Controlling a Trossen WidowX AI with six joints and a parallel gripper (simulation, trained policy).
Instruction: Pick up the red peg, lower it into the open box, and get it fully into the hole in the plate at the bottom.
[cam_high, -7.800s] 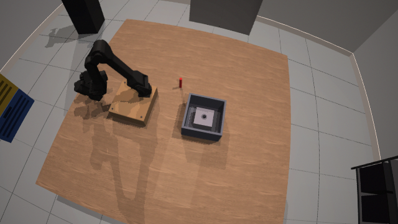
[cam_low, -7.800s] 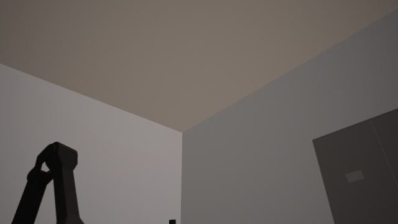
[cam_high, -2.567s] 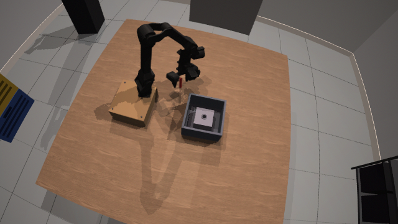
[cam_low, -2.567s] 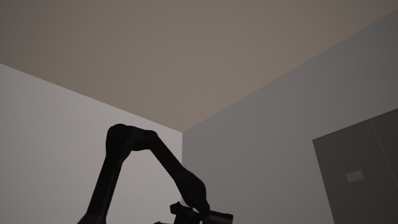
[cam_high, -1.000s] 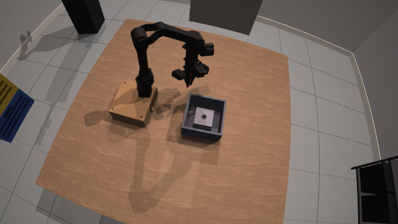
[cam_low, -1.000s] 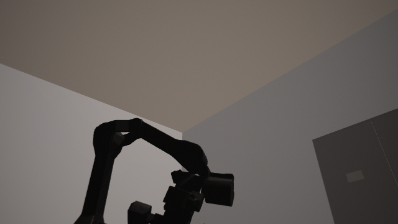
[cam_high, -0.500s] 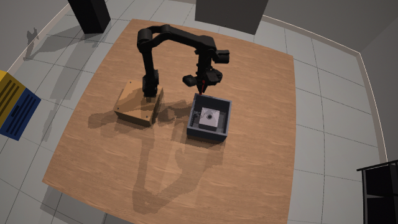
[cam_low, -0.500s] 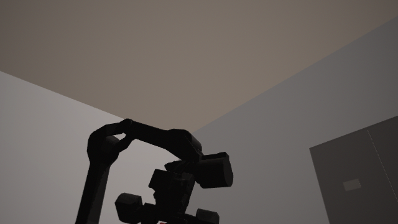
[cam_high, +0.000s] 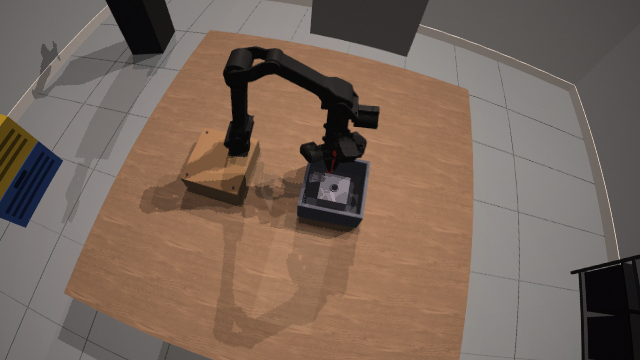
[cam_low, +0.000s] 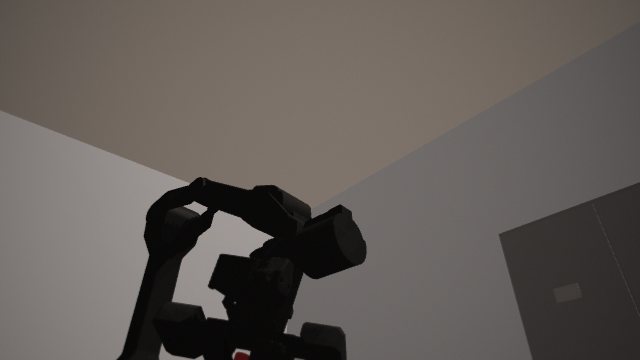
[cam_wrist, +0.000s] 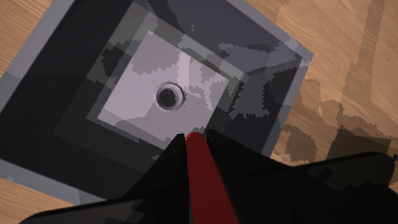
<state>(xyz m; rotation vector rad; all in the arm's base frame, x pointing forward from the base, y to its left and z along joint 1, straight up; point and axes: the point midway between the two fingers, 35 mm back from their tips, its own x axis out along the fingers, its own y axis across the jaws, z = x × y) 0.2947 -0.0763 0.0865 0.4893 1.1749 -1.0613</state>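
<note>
Right now the red peg is 20 mm above my gripper tip and 10 mm to the left of it. From my gripper tip the other things lie so: dark grey box: 100 mm below, 30 mm to the right, 20 mm ahead; light grey plate: 80 mm below, 30 mm to the right, 20 mm ahead.
</note>
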